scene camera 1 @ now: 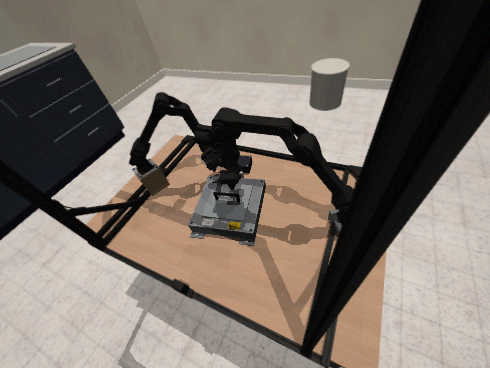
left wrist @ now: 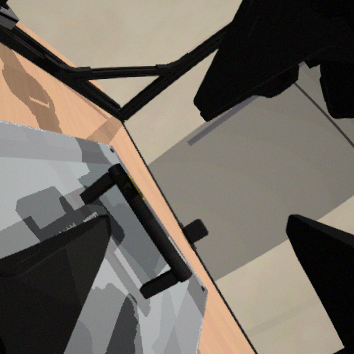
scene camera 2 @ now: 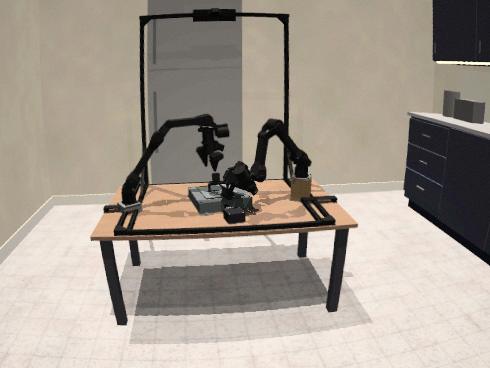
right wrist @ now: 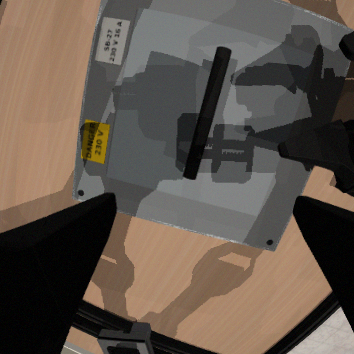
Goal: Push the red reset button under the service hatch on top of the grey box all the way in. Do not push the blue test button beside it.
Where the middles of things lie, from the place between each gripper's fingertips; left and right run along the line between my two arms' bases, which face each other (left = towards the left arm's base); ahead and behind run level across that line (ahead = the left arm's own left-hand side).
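Labels:
I find the grey box (scene camera 1: 246, 230) 3 cm to the right of my left hand, 1 cm ahead of it and 12 cm below it. By its middle, the grey box is nearer to my left hand than to my right hand.
My right hand, measured from the grey box, is 4 cm to the right of it, 4 cm short of it and 15 cm above it.

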